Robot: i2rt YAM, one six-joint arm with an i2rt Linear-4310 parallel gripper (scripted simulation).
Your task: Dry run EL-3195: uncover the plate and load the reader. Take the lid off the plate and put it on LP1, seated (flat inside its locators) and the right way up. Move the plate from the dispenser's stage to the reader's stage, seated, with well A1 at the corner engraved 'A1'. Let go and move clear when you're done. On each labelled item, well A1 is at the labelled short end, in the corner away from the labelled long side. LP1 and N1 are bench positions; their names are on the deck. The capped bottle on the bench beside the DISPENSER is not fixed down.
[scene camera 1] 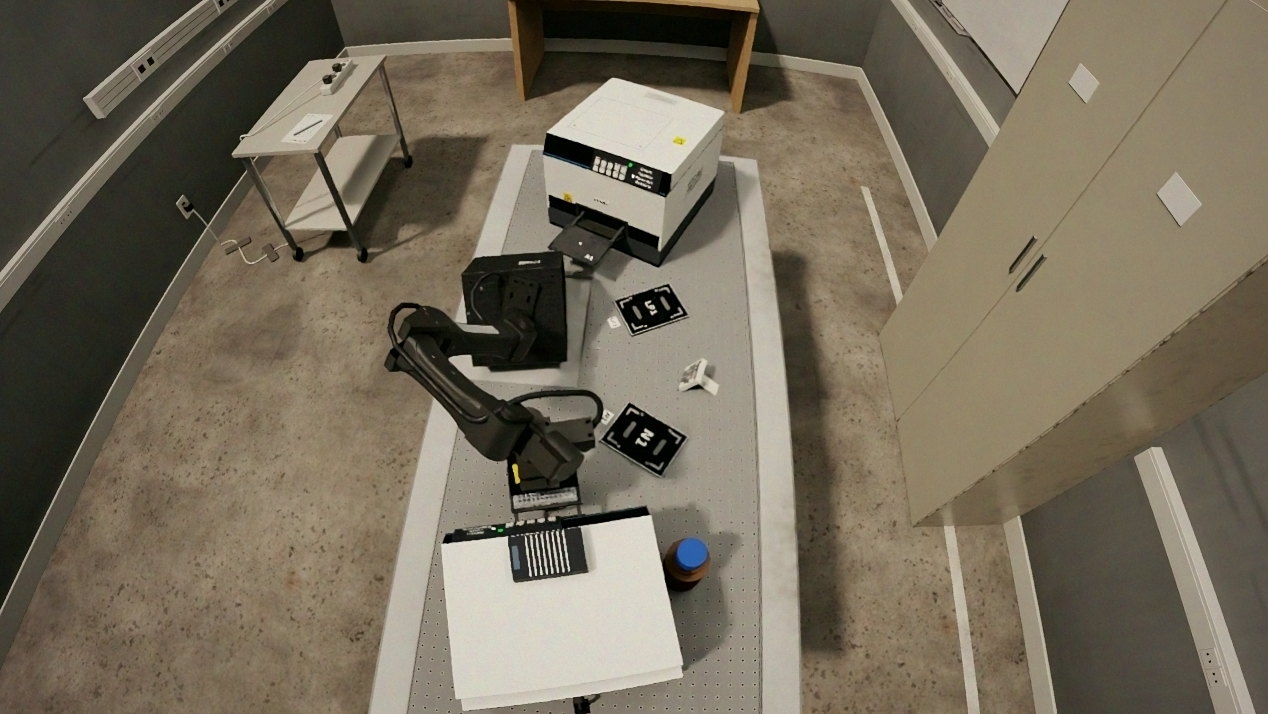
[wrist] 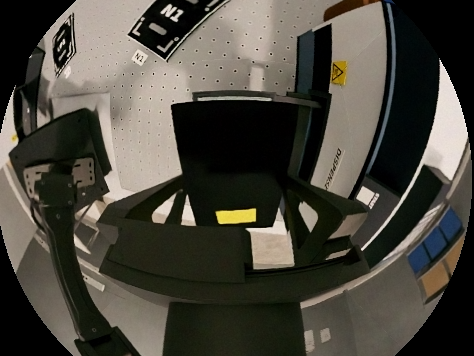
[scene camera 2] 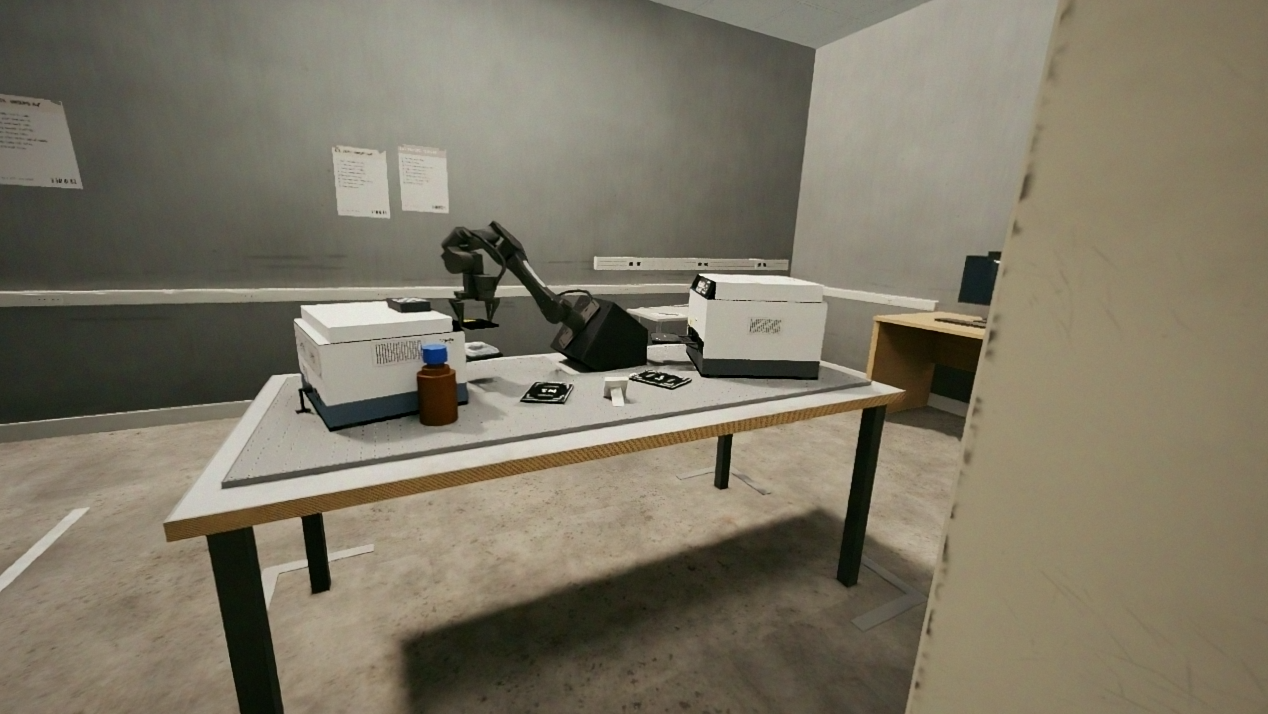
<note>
I see my gripper (scene camera 1: 540,470), a well plate (scene camera 1: 562,495), a lid (wrist: 234,154), a small white item (scene camera 1: 692,376), a blue-capped bottle (scene camera 2: 436,383), a reader's stage (scene camera 1: 593,247) and a dispenser's stage (wrist: 216,93).
The blue-capped bottle shows as well in scene camera 1 (scene camera 1: 690,553). My gripper also shows in the wrist view (wrist: 234,179) and in scene camera 2 (scene camera 2: 475,324). The wrist view misses the small white item: it is out of frame.
</note>
